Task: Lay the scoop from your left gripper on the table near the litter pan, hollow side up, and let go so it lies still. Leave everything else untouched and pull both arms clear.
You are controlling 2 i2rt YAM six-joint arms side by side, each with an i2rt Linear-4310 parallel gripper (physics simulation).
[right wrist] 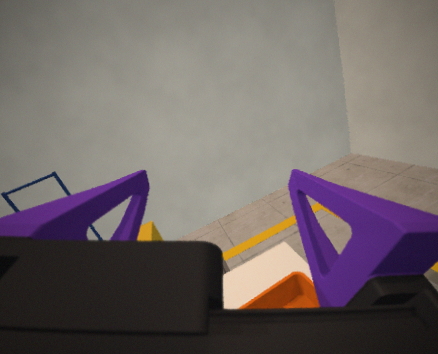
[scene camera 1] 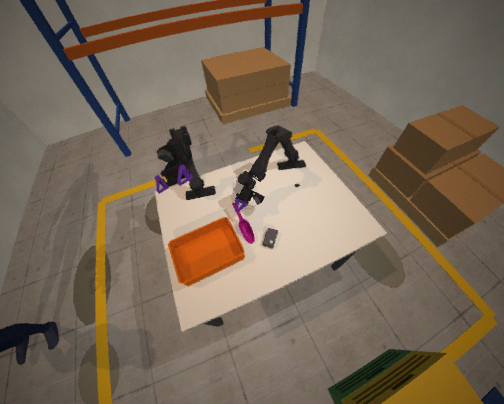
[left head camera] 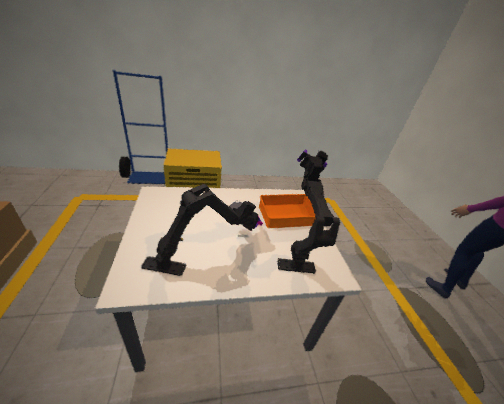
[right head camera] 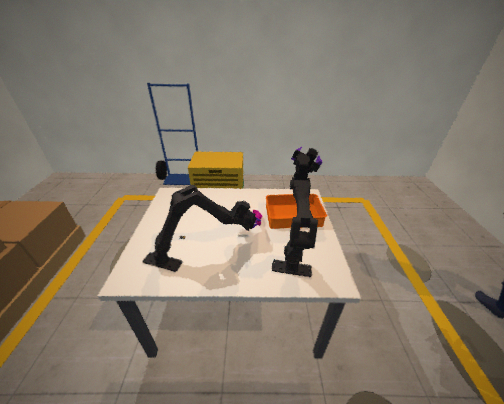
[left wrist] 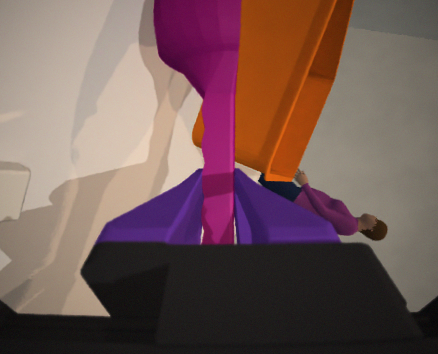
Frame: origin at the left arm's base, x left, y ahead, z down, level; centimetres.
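Seen in the pictures: left gripper, between the fingertips: [scene camera 1: 236, 212] [left head camera: 259, 221] [right head camera: 259, 221] [left wrist: 218, 177]; right gripper, between the fingertips: [right wrist: 218, 177] [scene camera 1: 168, 188] [left head camera: 313, 154]; left arm's base, origin of its link: [scene camera 1: 291, 165] [left head camera: 164, 266] [right head camera: 162, 262]; right arm's base, origin of its link: [scene camera 1: 200, 193] [left head camera: 296, 266] [right head camera: 291, 268].
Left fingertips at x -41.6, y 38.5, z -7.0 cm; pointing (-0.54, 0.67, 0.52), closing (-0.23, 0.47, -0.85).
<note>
Pixels of each thing's top centre, then the offset from my left fingertips to it. "*": a spot on its surface instead. Level surfaces: height alone.
- table, height of its surface: dz +7.1 cm
- orange litter pan, centre of its top: [left wrist: 315, 106] [scene camera 1: 205, 247] [right head camera: 294, 205] [left head camera: 289, 205] dx -17.4, dy +20.1, dz -1.4 cm
- dark grey block, centre of its top: [scene camera 1: 270, 236] dx +17.1, dy +16.2, dz +2.9 cm
- small dark piece, centre of its top: [right head camera: 182, 237] [scene camera 1: 297, 185] dx +41.2, dy -19.5, dz +6.8 cm
- pale block, a spot on its surface: [left wrist: 12, 195] * dx +5.6, dy -5.7, dz +5.7 cm
The magenta scoop [scene camera 1: 246, 231] [left wrist: 220, 115] is held off the table [scene camera 1: 325, 215], its bowl close beside the pan. In the left wrist view, its bowl bulges toward the table and its straight rim faces away. The hollow is hard to make out. My left gripper [left head camera: 257, 223] [right head camera: 255, 220] [scene camera 1: 239, 206] [left wrist: 218, 177] is shut on the scoop's handle. The orange litter pan [left head camera: 290, 220] [right head camera: 287, 222] [scene camera 1: 207, 252] [left wrist: 275, 90] [right wrist: 295, 285] stands upright on the table. My right gripper [left head camera: 314, 157] [right head camera: 308, 154] [scene camera 1: 172, 176] [right wrist: 218, 177] is open and empty, raised high.
A dark grey block [scene camera 1: 270, 237] lies near the scoop's bowl, on the side away from the pan. A small dark piece [right head camera: 182, 237] [scene camera 1: 297, 185] lies near the left arm's base. A pale block [left wrist: 12, 195] shows on the table. A person [left head camera: 470, 245] is beyond the table.
</note>
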